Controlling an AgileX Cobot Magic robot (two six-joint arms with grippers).
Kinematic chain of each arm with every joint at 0, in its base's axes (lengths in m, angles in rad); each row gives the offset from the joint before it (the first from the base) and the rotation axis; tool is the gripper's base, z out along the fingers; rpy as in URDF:
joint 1: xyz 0 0 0.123 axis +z
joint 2: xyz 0 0 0 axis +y
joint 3: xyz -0.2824 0 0.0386 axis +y
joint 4: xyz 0.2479 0 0.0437 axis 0.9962 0 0.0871
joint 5: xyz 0 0 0 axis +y
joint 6: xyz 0.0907 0 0.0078 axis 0.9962 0 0.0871
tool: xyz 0 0 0 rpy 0 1.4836 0
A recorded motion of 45 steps. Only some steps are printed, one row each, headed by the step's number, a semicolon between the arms.
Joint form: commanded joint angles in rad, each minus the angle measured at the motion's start. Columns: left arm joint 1, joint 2, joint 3, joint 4, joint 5, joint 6; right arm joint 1, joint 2, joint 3, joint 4, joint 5, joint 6.
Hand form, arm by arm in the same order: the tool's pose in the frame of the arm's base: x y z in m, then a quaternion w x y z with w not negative. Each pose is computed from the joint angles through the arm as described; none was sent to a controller.
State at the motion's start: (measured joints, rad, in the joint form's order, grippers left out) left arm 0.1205 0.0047 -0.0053 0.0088 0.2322 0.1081; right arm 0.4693 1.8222 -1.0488 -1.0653 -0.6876 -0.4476
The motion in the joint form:
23: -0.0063 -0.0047 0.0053 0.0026 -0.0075 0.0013; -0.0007 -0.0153 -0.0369 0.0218 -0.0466 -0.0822
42: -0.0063 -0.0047 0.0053 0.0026 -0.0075 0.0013; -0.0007 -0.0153 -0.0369 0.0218 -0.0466 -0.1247
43: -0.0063 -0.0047 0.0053 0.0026 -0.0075 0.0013; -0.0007 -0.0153 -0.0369 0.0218 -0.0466 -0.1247
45: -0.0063 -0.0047 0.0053 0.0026 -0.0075 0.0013; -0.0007 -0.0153 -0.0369 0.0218 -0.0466 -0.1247
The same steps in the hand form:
23: 0.0553 0.0066 0.1927 0.65223 0.00155 0.75401 0.07786; 0.3253 0.2237 0.2423 0.64111 -0.71374 0.27322 -0.07006
42: 0.0553 0.0066 0.1927 0.65223 0.00155 0.75401 0.07786; 0.3253 0.2237 0.2423 0.63948 -0.71938 0.25799 -0.08366
43: 0.0553 0.0066 0.1927 0.65223 0.00155 0.75401 0.07786; 0.3253 0.2237 0.2423 0.63948 -0.71938 0.25799 -0.08366
45: 0.0553 0.0066 0.1927 0.65223 0.00155 0.75401 0.07786; 0.3253 0.2237 0.2423 0.63948 -0.71938 0.25799 -0.08366

